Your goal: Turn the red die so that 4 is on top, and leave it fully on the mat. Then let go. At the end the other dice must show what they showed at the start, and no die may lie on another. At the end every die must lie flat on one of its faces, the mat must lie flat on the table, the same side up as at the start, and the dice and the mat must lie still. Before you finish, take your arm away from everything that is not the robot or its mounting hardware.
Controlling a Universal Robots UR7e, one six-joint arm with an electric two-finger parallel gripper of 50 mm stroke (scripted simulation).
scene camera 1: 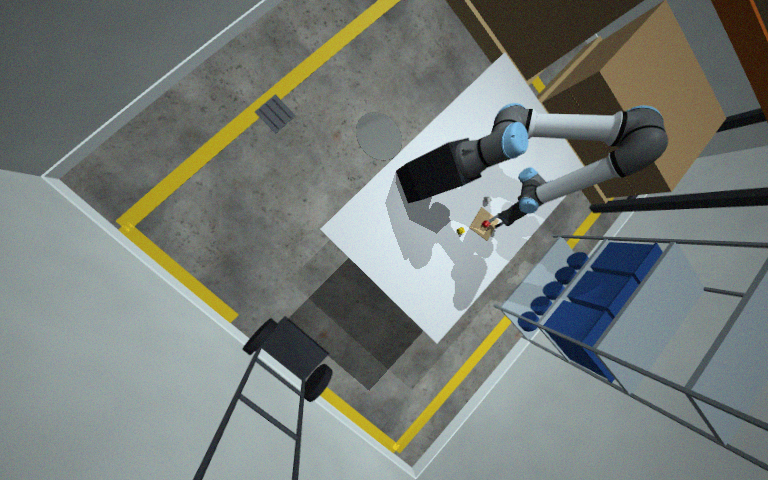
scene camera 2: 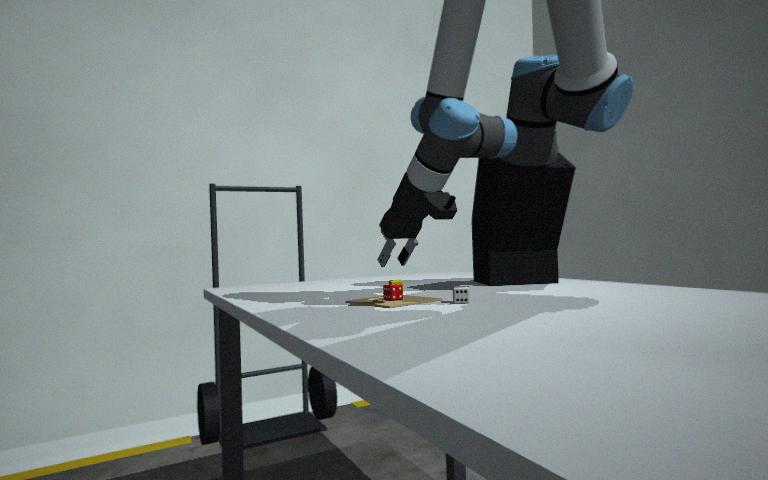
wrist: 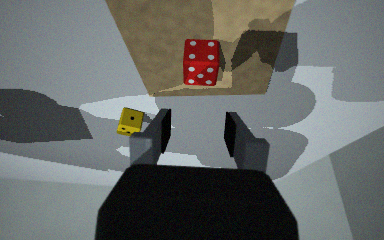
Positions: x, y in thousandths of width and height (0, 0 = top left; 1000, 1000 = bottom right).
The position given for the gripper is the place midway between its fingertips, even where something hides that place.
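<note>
The gripper (scene camera 2: 510, 547) is in view. A red die (wrist: 525, 256) can be seen too, in an image where the gripper (wrist: 514, 515) appears again.
</note>
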